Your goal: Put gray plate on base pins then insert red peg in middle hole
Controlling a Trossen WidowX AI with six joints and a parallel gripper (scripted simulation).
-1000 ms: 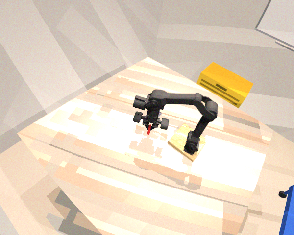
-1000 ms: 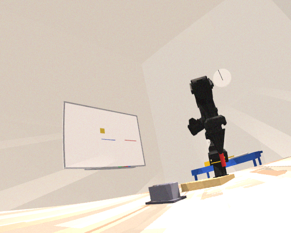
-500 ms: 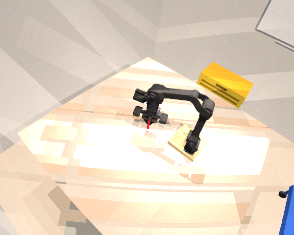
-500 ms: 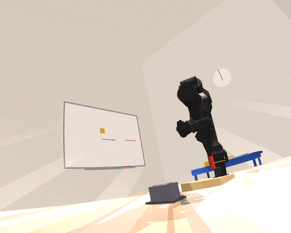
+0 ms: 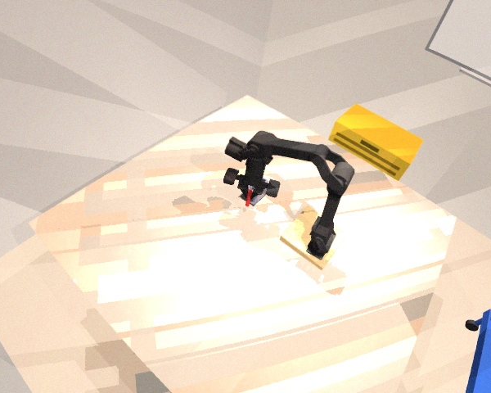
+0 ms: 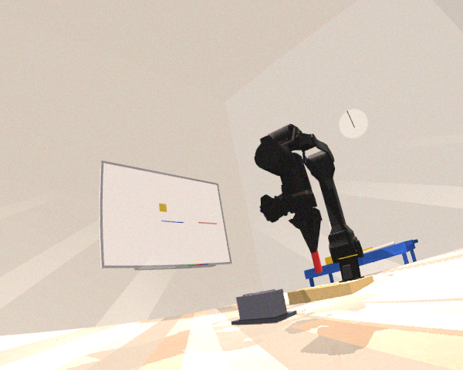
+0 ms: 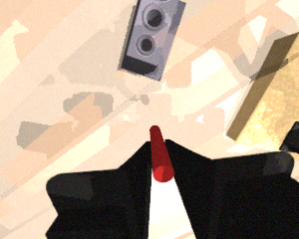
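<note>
My gripper tip is now 2 cm short of the gray plate, 13 cm to the left of it and 7 cm above it. From my gripper tip the other things lie so: dark base (2 cm ahead, 13 cm to the right, 10 cm below); then red peg (right at my gripper tip).
</note>
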